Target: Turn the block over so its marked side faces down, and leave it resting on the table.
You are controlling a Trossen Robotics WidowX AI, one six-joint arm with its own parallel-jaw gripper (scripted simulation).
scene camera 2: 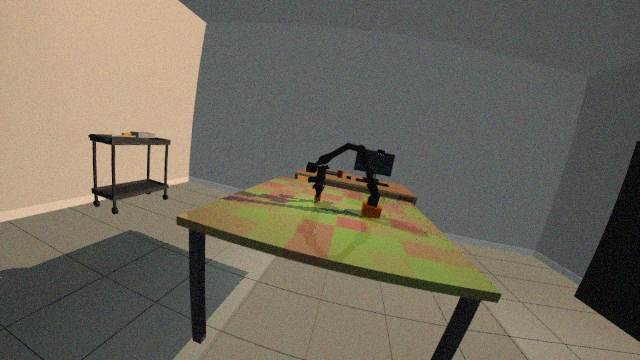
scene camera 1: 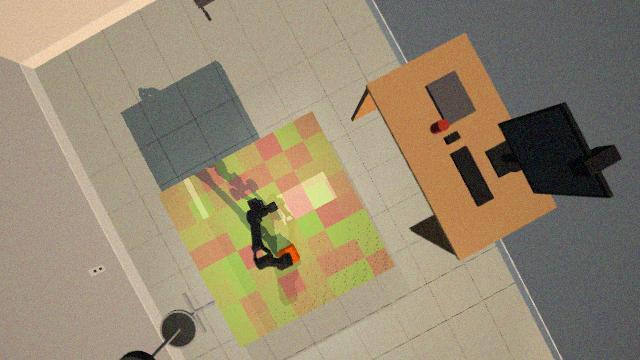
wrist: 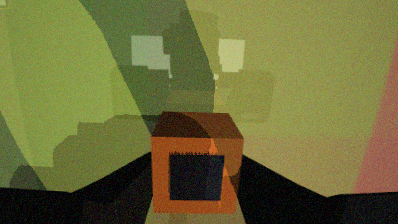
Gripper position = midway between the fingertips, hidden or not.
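There is an orange block in this scene, and my gripper (wrist: 195, 161) is carrying it.
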